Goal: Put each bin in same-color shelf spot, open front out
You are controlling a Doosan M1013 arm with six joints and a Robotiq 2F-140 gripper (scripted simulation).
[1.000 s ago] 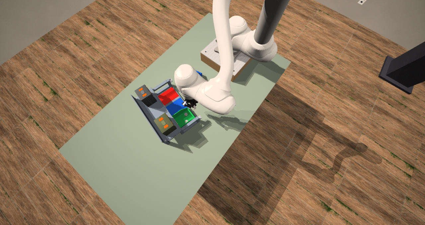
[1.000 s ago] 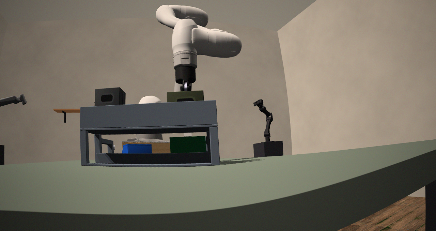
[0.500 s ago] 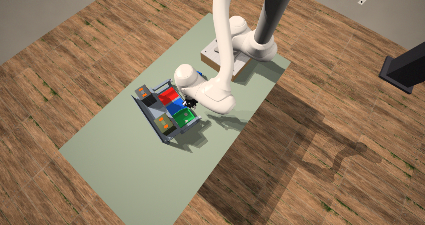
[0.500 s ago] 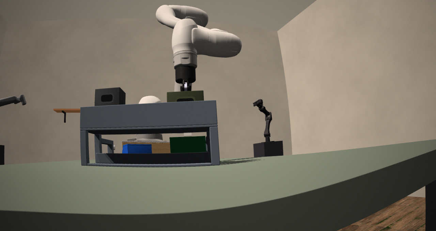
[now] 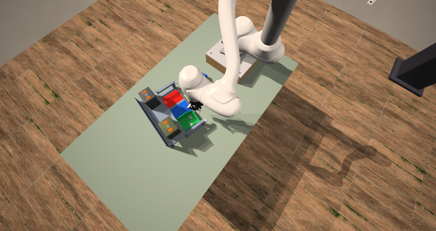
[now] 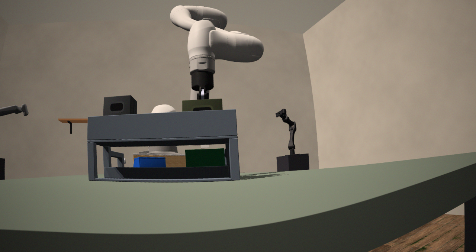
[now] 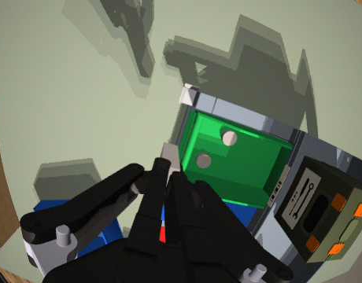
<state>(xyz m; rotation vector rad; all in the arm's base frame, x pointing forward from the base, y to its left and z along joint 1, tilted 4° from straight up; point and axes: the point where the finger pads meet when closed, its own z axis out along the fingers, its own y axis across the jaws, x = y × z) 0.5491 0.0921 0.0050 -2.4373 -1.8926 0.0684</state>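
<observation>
The blue bin lies 180 mm behind my hand, 190 mm to the right of it and 90 mm below it. The rest, counted from my hand: black box: 140 mm ahead, 270 mm to the right, 30 mm above; olive box: 200 mm ahead, 50 mm to the right, 20 mm above; green bin: 110 mm ahead, 30 mm to the right, 90 mm below.
</observation>
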